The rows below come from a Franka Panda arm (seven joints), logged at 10 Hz.
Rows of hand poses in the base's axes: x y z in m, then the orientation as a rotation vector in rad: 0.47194 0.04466 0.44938 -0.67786 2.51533 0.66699; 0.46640 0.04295 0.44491 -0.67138 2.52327 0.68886; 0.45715 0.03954 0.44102 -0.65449 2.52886 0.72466; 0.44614 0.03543 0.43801 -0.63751 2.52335 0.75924; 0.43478 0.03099 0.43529 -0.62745 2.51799 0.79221; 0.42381 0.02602 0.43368 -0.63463 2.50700 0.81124; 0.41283 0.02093 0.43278 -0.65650 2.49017 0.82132; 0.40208 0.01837 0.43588 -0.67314 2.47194 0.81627; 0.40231 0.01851 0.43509 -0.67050 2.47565 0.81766; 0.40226 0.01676 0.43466 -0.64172 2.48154 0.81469
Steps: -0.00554 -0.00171 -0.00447 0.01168 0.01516 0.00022; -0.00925 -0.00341 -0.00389 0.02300 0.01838 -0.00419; -0.01101 -0.00411 -0.00301 0.02631 0.00845 -0.00483; -0.01136 -0.00444 -0.00272 0.02378 0.00827 -0.00013; -0.01097 -0.00497 -0.00161 0.01416 -0.00233 0.00869; -0.01098 -0.00509 -0.00090 0.00819 -0.01125 0.01677; -0.01075 -0.00256 0.00310 0.00091 -0.01834 0.00955; 0.00023 0.00014 -0.00079 -0.00013 0.00386 -0.00134; -0.00005 -0.00175 -0.00043 0.00198 0.00468 -0.02085
